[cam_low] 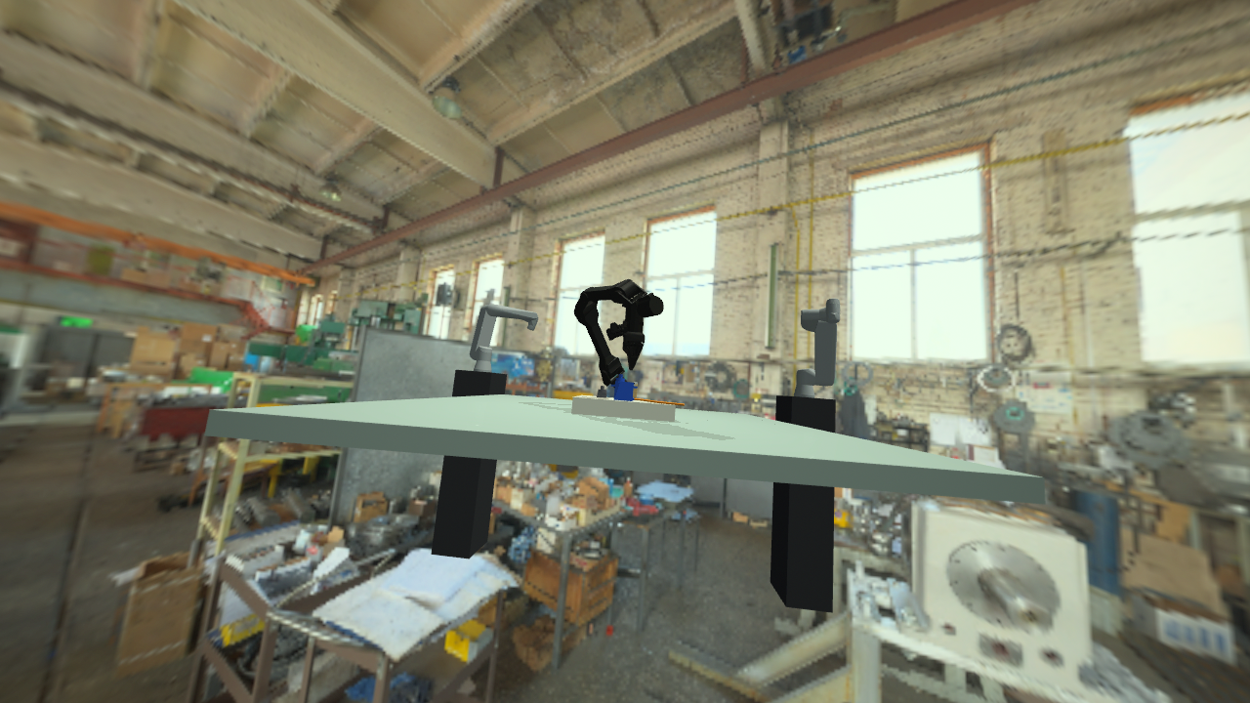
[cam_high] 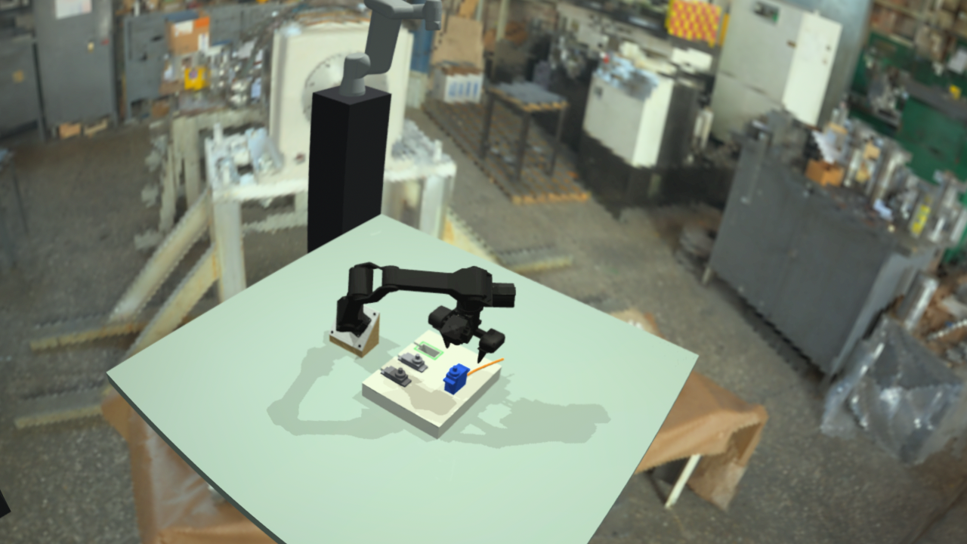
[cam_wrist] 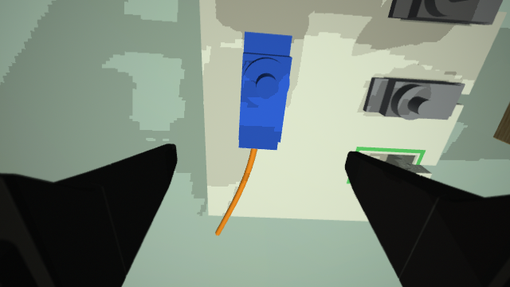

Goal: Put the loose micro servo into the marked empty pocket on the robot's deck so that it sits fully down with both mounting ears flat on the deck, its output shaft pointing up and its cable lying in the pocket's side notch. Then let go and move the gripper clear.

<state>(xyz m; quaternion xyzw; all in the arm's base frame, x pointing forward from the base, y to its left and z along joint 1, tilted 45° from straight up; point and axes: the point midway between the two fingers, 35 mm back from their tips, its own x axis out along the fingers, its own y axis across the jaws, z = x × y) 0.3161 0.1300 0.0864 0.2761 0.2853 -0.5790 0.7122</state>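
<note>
Now: the deck 30 mm behind my gripper tip, 20 mm to the right of it and 120 mm below it.
</note>
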